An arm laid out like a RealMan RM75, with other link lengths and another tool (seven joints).
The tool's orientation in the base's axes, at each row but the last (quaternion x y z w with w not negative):
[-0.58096 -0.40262 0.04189 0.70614]
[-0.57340 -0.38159 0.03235 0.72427]
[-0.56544 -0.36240 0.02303 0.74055]
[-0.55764 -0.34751 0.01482 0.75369]
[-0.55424 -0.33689 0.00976 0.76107]
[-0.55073 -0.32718 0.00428 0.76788]
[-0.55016 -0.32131 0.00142 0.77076]
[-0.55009 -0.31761 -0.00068 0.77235]
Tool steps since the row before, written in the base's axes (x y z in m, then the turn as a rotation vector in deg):
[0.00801 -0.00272 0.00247 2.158 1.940 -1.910]
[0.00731 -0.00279 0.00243 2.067 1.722 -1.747]
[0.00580 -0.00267 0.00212 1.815 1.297 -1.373]
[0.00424 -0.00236 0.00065 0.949 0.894 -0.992]
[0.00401 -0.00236 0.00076 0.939 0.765 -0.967]
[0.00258 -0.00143 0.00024 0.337 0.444 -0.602]
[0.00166 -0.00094 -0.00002 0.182 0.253 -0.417]
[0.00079 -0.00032 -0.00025 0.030 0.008 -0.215]
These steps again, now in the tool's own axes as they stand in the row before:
[0.00524 0.00029 -0.00708 1.480 3.137 0.193]
[0.00507 -0.00017 -0.00644 1.394 2.888 0.079]
[0.00417 -0.00059 -0.00525 1.211 2.321 -0.091]
[0.00258 0.00010 -0.00416 0.583 1.528 0.094]
[0.00256 -0.00012 -0.00395 0.537 1.454 -0.005]
[0.00162 0.00015 -0.00247 0.128 0.805 0.095]
[0.00097 0.00023 -0.00162 0.029 0.518 0.045]
[0.00040 0.00036 -0.00071 -0.079 0.196 -0.049]

